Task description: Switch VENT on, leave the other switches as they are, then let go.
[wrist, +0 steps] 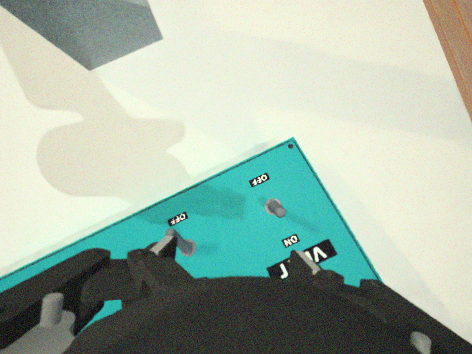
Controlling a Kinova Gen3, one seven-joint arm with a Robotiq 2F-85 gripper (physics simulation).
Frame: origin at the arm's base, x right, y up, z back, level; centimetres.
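Seen in the pictures: gripper, between the fingertips: (232,258).
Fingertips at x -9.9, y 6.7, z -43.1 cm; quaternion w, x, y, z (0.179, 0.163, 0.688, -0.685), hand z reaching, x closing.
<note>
Pixels of each thing's middle, then the offset from my fingertips to it. "spot": a spot on its surface instead. Level surfaces: height alone.
- VENT switch, a spot on its surface: (276,208) spot: dx -5.0, dy -9.6, dz +0.3 cm
- VENT name plate, a spot on its surface: (325,251) spot: dx -8.8, dy -11.8, dz -6.8 cm
- neighbouring lever, a spot on its surface: (183,242) spot: dx +6.3, dy -12.0, dz +0.0 cm
- pale table top, height of its surface: dy -22.8 cm
The teal panel (320,200) shows at the lower middle. The VENT switch (276,208) is a short grey lever near the panel's corner; its tip leans toward its ON label (291,241), away from its OFF label (259,180). The VENT name plate (325,251) is partly hidden by a finger. A neighbouring lever (183,242) leans toward its own OFF label (178,219). My gripper (232,258) is open, its fingers apart and holding nothing. The left finger is right beside the neighbouring lever; whether they touch I cannot tell. The VENT lever stands beyond the right fingertip.
A grey block (95,32) is at the top left. A wooden surface (452,45) shows at the right edge beyond the pale table top (320,75). The gripper's body hides the panel's lower part.
</note>
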